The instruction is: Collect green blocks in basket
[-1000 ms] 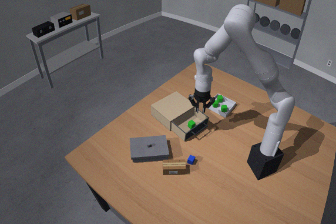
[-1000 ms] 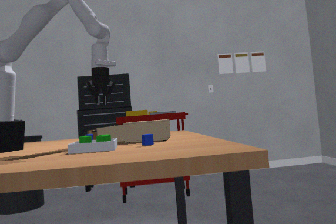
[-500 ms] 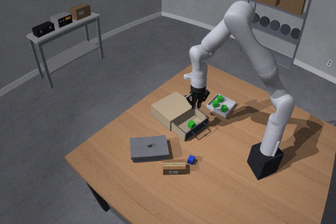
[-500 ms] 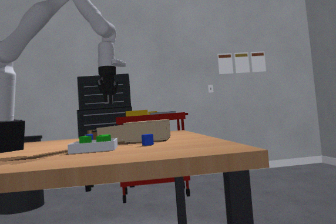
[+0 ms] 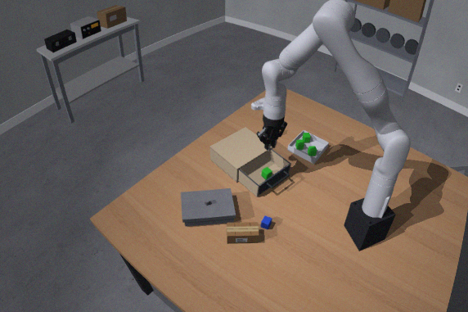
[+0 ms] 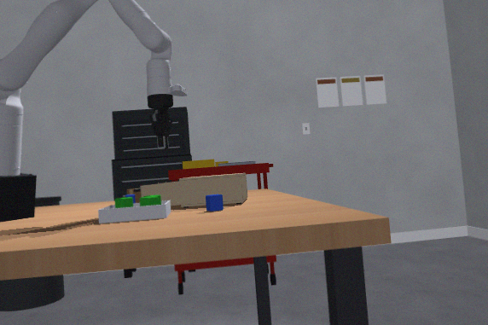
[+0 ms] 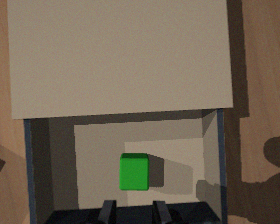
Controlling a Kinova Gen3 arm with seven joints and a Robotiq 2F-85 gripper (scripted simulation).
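Now: the drawer 20 mm ahead of my hand and 150 mm below it. The rest, counted from my hand: grey lid 60 mm ahead, 280 mm to the left, 140 mm below; then metal box 60 mm ahead, 280 mm to the left, 160 mm below; then light wooden cabinet 80 mm ahead, 10 mm to the right, 150 mm below.
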